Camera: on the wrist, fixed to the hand. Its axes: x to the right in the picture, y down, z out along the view.
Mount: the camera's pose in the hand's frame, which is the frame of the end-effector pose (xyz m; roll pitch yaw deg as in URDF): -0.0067 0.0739 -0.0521 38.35 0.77 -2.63
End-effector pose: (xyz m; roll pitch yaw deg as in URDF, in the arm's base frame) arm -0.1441 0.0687 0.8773 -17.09 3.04 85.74
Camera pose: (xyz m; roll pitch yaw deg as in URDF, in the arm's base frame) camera -0.2001 0.0624 0.8062 21.13 3.00 83.00
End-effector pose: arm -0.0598 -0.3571 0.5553 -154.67 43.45 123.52
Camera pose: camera 0.0113 -0.3031 0.5711 -114.45 41.60 126.26
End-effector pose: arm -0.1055 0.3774 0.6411 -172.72 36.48 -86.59
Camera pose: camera -0.1841 0.3529 0.6791 -132.55 35.34 -83.51
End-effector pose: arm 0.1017 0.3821 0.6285 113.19 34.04 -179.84
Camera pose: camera 0.0578 0.3632 0.7055 152.80 36.14 -177.68
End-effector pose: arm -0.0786 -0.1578 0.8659 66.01 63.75 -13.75
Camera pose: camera -0.0227 -0.0916 0.8924 103.55 66.46 -14.66
